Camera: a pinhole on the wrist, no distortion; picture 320 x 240 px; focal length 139.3 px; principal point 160.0 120.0 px. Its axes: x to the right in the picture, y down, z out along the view. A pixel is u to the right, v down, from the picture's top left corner.
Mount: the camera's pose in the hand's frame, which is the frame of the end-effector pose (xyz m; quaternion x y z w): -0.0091 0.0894 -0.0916 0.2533 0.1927 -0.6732 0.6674
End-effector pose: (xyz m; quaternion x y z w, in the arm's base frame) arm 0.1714 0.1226 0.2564 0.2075 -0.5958 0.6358 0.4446
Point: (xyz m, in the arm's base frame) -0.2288 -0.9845 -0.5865
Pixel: outside the picture
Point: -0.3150 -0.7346 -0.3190
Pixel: outside the picture
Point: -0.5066 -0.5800 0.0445
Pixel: outside the picture
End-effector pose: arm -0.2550 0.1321 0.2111 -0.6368 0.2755 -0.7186 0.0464
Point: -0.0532 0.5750 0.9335
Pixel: 298 229
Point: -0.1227 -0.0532 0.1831
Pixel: 16 161
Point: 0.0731 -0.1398 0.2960
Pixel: 50 185
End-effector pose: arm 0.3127 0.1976 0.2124 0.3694 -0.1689 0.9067 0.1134
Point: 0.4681 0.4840 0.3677
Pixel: 244 142
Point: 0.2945 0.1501 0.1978
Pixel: 124 144
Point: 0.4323 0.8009 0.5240
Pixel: 293 179
